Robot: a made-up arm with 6 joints.
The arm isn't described. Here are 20 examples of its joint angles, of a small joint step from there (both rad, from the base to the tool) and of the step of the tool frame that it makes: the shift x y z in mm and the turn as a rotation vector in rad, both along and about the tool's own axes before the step.
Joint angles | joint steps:
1: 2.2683 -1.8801 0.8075 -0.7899 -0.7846 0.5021 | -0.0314 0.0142 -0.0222 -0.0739 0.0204 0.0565
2: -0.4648 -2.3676 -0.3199 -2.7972 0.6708 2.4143 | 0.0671 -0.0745 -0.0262 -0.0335 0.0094 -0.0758
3: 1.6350 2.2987 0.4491 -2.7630 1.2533 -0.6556 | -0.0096 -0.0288 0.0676 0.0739 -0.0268 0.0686
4: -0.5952 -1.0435 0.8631 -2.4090 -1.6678 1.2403 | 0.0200 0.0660 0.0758 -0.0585 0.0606 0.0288
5: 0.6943 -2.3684 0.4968 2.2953 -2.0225 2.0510 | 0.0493 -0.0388 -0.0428 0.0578 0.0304 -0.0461
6: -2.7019 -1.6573 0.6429 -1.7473 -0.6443 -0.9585 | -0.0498 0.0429 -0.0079 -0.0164 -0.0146 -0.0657
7: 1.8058 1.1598 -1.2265 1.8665 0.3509 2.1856 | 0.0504 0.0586 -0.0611 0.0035 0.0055 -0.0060
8: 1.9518 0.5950 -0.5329 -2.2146 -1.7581 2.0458 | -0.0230 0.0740 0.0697 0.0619 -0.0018 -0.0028
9: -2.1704 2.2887 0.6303 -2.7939 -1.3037 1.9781 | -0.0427 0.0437 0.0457 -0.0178 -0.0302 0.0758
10: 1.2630 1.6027 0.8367 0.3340 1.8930 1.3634 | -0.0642 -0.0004 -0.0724 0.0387 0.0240 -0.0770
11: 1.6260 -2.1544 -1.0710 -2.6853 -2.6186 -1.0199 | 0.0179 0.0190 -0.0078 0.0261 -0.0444 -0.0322
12: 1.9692 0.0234 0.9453 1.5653 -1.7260 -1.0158 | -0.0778 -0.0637 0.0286 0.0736 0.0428 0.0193
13: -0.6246 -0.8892 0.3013 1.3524 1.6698 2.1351 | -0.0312 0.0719 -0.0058 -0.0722 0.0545 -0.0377
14: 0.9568 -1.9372 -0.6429 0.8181 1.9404 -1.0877 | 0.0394 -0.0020 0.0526 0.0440 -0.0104 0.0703
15: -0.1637 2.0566 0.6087 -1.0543 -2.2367 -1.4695 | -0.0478 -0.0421 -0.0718 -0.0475 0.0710 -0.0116
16: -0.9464 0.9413 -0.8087 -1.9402 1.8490 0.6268 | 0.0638 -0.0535 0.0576 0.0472 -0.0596 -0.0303
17: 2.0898 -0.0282 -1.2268 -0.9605 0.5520 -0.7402 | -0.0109 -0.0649 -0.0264 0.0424 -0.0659 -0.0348
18: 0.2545 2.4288 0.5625 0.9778 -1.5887 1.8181 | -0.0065 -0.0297 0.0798 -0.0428 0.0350 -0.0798
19: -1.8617 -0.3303 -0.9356 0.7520 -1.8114 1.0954 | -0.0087 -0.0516 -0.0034 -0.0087 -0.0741 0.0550
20: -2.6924 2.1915 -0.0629 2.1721 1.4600 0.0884 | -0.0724 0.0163 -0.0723 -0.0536 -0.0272 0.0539
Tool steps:
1: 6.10 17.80 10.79 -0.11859 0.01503 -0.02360
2: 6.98 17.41 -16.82 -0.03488 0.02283 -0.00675
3: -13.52 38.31 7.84 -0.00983 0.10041 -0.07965
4: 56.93 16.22 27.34 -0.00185 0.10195 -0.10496
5: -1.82 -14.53 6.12 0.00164 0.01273 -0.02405
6: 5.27 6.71 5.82 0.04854 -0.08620 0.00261
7: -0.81 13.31 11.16 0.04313 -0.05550 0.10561
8: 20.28 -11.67 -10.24 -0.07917 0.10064 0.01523
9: 24.96 20.80 16.80 -0.06334 0.12581 0.04281
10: -10.47 -13.72 17.95 0.06949 -0.02999 -0.07019
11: 8.34 -0.88 6.13 -0.02476 -0.00341 0.00403
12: -20.90 14.80 -1.09 -0.02659 -0.03221 0.15570
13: 2.02 -3.00 -26.49 -0.09120 -0.00202 -0.02605
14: 17.39 5.56 -8.33 -0.07357 -0.02110 0.10137
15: -27.27 -32.59 -21.50 0.09691 -0.04374 0.01874
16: -24.14 14.25 11.09 -0.00815 0.09948 -0.00303
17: 4.63 -3.14 4.69 -0.01217 0.02293 -0.01755
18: 28.84 13.31 -10.84 0.07122 -0.08662 -0.16146
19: -14.46 6.47 10.23 0.02207 0.08473 0.03792
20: -18.97 -27.85 17.92 -0.05824 0.06202 0.03538
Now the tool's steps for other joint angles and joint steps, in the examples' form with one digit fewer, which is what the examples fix.
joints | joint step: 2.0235 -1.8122 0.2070 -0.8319 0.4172 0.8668 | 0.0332 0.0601 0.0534 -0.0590 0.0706 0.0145
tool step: -36.0 -0.2 -22.7 -0.0762 0.0522 0.0296
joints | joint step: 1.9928 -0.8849 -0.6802 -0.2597 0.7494 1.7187 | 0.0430 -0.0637 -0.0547 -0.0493 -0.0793 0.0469
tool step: 6.0 -8.8 1.3 -0.0816 0.0702 0.0459
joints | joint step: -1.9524 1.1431 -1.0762 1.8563 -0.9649 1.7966 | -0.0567 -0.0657 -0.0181 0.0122 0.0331 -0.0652
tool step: 10.7 2.7 7.2 0.0523 0.0010 -0.1188
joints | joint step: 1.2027 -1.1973 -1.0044 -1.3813 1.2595 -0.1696 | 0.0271 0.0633 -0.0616 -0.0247 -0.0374 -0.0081
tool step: 31.0 15.3 3.6 0.0456 -0.0109 -0.0354
